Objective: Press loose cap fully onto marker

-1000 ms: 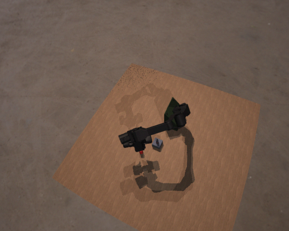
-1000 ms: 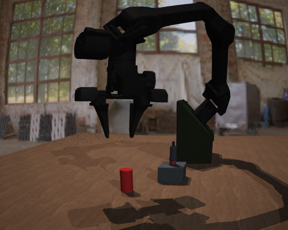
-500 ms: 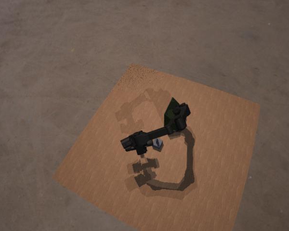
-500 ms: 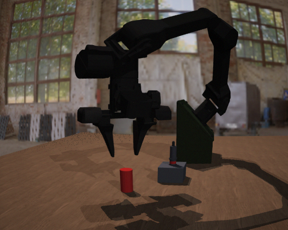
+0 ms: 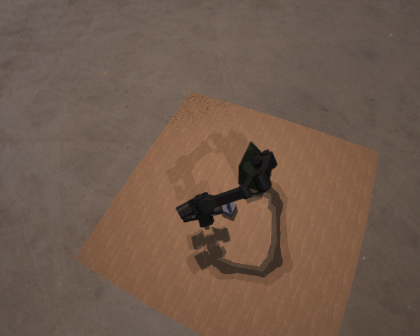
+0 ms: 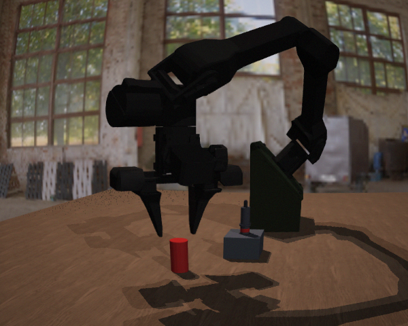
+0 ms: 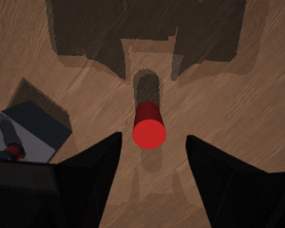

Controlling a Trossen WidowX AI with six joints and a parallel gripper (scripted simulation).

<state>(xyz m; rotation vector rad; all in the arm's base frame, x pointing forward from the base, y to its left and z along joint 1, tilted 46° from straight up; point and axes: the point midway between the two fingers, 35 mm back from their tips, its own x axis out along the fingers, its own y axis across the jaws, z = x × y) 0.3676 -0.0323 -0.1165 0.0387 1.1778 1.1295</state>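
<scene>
Now: the red cap 3 cm below my gripper tip. Round my gripper tip: grey holder block (12 cm behind, 8 cm to the left, 4 cm below).
</scene>
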